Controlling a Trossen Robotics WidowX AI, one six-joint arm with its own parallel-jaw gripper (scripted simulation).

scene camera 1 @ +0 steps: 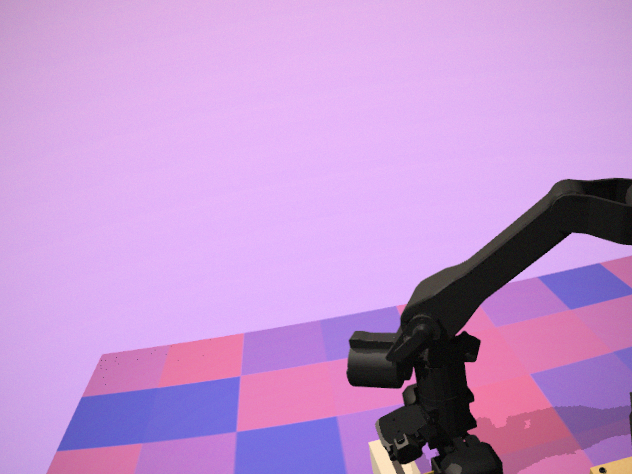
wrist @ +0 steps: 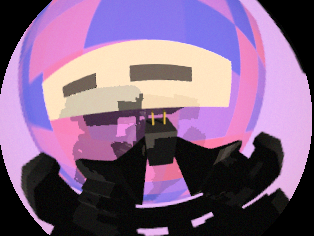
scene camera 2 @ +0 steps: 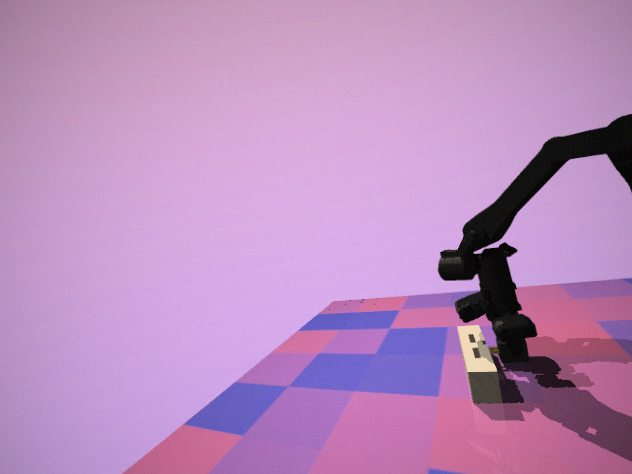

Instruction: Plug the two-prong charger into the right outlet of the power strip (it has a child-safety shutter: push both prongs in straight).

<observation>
My gripper (scene camera 2: 514,353) carries a black two-prong charger (wrist: 160,136).
My gripper shows as well in the wrist view (wrist: 158,137).
</observation>
